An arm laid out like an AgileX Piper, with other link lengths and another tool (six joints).
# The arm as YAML. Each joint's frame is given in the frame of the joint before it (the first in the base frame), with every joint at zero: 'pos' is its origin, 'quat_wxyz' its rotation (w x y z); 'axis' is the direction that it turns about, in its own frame. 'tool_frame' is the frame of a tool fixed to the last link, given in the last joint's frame.
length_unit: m
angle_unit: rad
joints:
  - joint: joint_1
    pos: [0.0, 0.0, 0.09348]
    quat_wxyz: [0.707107, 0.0, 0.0, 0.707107]
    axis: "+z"
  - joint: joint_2
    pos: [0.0, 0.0, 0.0]
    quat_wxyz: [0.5, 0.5, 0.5, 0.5]
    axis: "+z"
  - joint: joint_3
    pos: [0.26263, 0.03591, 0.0]
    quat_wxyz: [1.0, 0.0, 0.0, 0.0]
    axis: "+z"
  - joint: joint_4
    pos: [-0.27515, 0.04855, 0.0]
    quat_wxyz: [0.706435, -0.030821, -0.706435, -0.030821]
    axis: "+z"
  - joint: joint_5
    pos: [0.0, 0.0, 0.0]
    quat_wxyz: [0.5, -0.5, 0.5, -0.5]
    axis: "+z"
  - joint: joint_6
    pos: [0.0, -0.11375, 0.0]
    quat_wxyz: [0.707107, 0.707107, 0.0, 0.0]
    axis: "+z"
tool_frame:
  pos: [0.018, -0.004, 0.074]
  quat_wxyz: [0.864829, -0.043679, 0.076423, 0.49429]
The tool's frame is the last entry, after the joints.
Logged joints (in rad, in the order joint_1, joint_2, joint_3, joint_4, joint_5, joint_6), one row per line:
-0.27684 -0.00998 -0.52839 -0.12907 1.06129 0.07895
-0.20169 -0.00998 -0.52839 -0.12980 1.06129 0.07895
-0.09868 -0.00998 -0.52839 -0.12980 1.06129 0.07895
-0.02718 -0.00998 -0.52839 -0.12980 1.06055 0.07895
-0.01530 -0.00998 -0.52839 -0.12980 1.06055 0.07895
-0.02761 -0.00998 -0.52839 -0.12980 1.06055 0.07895
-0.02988 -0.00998 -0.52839 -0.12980 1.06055 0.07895
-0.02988 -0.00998 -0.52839 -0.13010 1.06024 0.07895
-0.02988 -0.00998 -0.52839 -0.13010 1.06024 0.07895
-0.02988 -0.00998 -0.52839 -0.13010 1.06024 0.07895
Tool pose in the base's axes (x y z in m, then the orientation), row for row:
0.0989 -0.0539 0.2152 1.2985 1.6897 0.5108
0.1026 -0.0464 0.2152 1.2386 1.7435 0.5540
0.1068 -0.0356 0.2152 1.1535 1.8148 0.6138
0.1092 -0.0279 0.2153 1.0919 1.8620 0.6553
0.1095 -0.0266 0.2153 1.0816 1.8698 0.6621
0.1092 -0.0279 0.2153 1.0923 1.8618 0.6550
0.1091 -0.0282 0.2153 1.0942 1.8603 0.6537
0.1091 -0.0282 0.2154 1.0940 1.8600 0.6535
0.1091 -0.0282 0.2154 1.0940 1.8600 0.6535
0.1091 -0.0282 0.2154 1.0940 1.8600 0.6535
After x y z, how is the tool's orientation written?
As a rotation vector, in radians.
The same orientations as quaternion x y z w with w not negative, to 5 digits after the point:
0.52692 0.68567 0.20728 0.45744
0.50082 0.70497 0.22401 0.44946
0.46387 0.72980 0.24683 0.43737
0.43734 0.74578 0.26247 0.42855
0.43290 0.74837 0.26500 0.42698
0.43750 0.74571 0.26235 0.42858
0.43833 0.74522 0.26187 0.42889
0.43828 0.74516 0.26181 0.42907
0.43828 0.74516 0.26181 0.42907
0.43828 0.74516 0.26181 0.42907

